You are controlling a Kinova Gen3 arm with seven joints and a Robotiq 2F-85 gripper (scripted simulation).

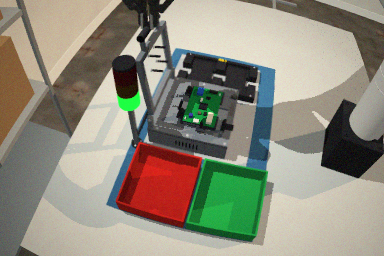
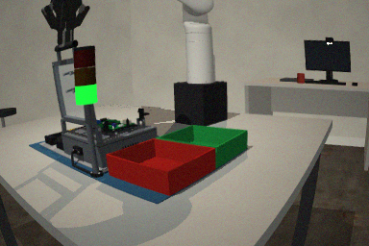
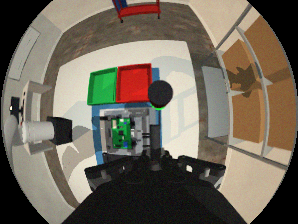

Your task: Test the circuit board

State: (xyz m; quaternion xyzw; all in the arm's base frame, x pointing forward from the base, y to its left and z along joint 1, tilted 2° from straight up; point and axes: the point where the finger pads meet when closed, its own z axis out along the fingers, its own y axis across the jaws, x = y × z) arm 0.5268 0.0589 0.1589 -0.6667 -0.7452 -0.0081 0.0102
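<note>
Now: hand 22 cm above the green circuit board, 12 cm past it and 1 cm to the left of it. Also, from my hand: tester lid (10 cm below, 1 cm behind); then green bin (28 cm below, 25 cm behind, 17 cm to the left); then red bin (28 cm below, 19 cm to the left, 10 cm behind).
</note>
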